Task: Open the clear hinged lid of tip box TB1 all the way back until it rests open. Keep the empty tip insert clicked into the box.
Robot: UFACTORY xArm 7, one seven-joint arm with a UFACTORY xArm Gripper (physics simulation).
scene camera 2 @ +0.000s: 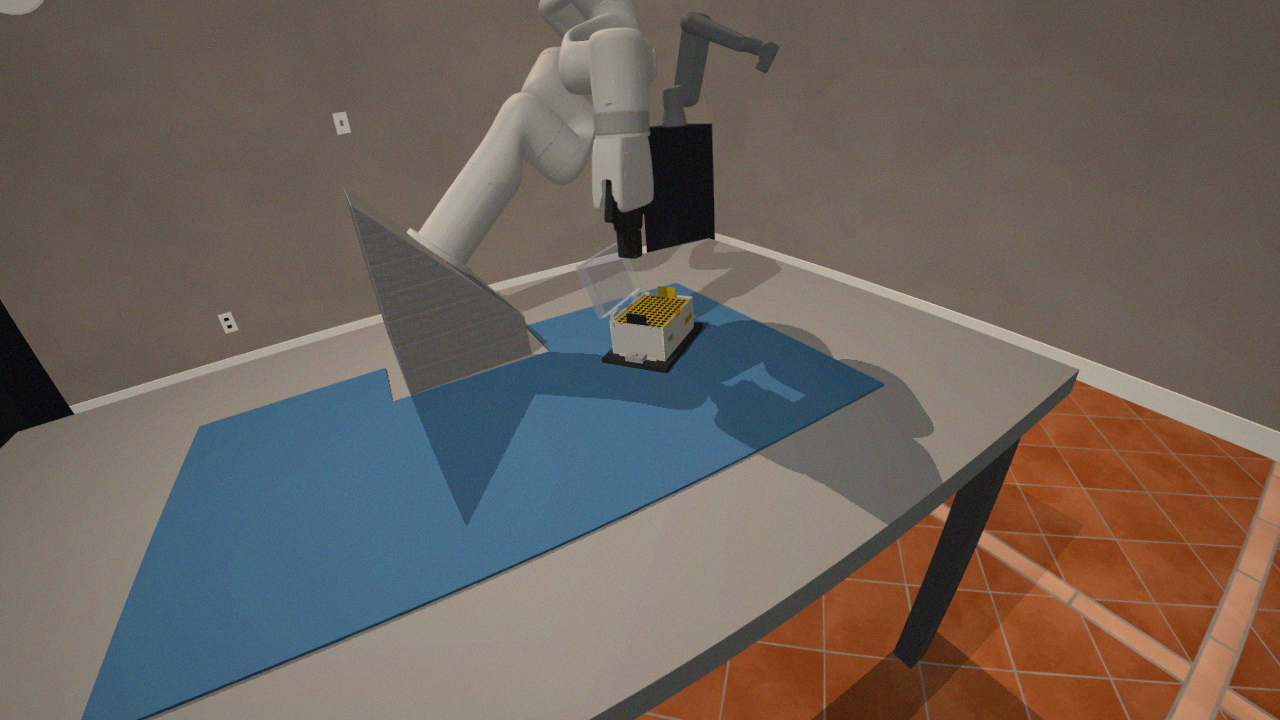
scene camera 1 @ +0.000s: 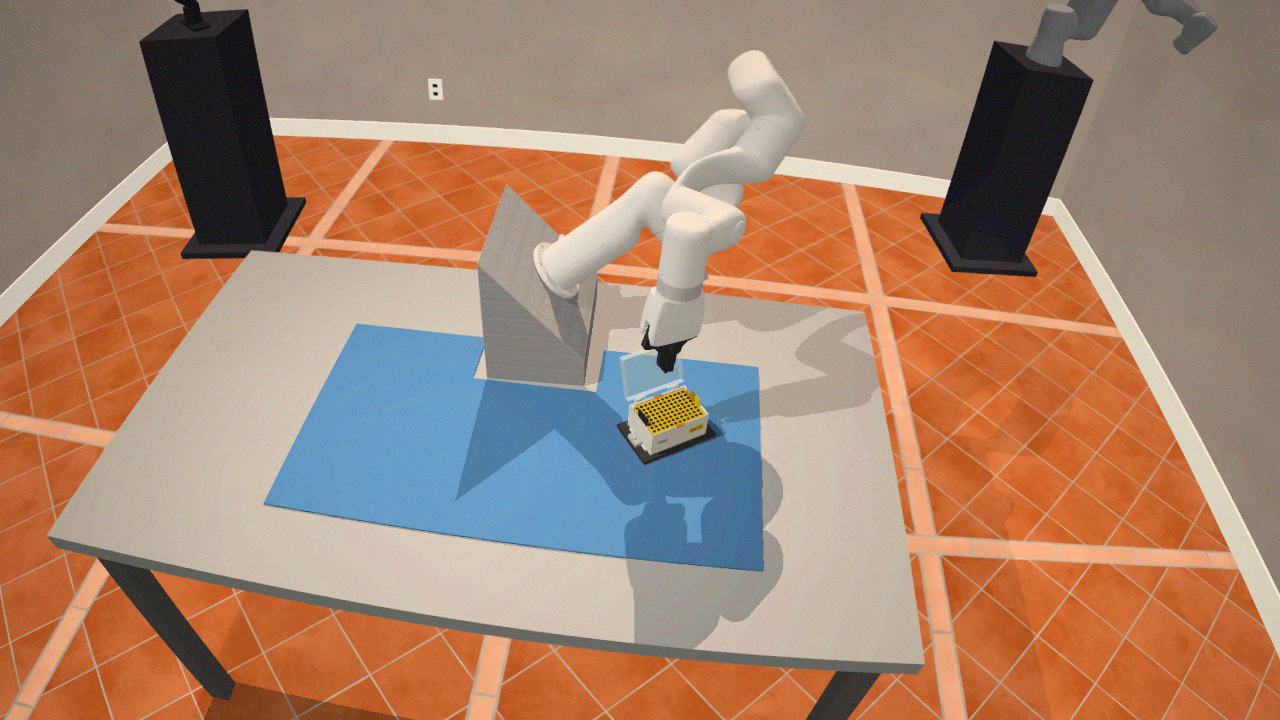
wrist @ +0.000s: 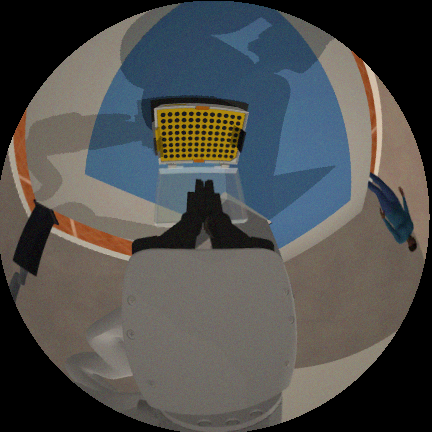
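Observation:
Tip box TB1 is white and stands upright. The yellow tip insert sits level inside its rim, its holes empty. The clear lid is hinged up on the side near the arm's base and leans back past upright, away from the insert. My gripper is shut and empty, fingertips together, pointing down at the lid's upper part. Whether the tips touch the lid is not clear.
The box stands on a black base plate on the blue mat. The grey wedge-shaped arm mount stands beside the box, on the lid's side.

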